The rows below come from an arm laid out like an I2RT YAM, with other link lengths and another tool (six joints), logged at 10 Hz.
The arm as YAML. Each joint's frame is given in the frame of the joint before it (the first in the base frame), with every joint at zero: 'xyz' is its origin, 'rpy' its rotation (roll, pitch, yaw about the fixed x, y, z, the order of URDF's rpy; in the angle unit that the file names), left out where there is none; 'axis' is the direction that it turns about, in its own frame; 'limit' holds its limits. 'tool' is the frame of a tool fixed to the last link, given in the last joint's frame.
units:
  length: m
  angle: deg
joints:
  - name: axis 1
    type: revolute
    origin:
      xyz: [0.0, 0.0, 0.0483]
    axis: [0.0, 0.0, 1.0]
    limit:
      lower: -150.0
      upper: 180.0
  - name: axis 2
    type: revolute
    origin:
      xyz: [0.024, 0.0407, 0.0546]
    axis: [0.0, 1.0, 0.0]
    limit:
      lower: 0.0
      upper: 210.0
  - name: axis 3
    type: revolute
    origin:
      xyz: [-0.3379, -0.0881, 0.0]
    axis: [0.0, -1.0, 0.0]
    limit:
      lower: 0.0
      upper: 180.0
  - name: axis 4
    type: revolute
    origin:
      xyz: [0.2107, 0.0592, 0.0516]
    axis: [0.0, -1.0, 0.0]
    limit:
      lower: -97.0
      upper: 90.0
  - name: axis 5
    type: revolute
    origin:
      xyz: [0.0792, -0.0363, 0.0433]
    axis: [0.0, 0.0, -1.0]
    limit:
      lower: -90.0
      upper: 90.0
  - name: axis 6
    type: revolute
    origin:
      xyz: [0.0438, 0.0, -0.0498]
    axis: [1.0, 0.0, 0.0]
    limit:
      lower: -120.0
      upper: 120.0
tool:
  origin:
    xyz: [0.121, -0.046, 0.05]
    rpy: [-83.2, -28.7, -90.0]
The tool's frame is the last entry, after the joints.
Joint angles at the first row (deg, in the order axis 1, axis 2, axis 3, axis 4, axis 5, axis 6):
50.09 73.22 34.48 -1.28 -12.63 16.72
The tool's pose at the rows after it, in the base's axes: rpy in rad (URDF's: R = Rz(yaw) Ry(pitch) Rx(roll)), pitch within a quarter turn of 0, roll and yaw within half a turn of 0; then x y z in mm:
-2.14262 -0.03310 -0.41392 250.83 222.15 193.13
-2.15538 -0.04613 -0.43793 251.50 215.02 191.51
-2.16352 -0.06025 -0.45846 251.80 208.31 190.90
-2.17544 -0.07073 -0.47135 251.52 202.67 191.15
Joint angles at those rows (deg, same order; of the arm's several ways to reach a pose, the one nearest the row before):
50.06 72.77 34.46 -2.15 -11.25 16.79
50.08 72.15 34.07 -2.86 -9.58 17.02
50.08 71.40 33.66 -3.43 -8.08 17.14
50.01 70.69 33.83 -4.84 -7.06 17.05

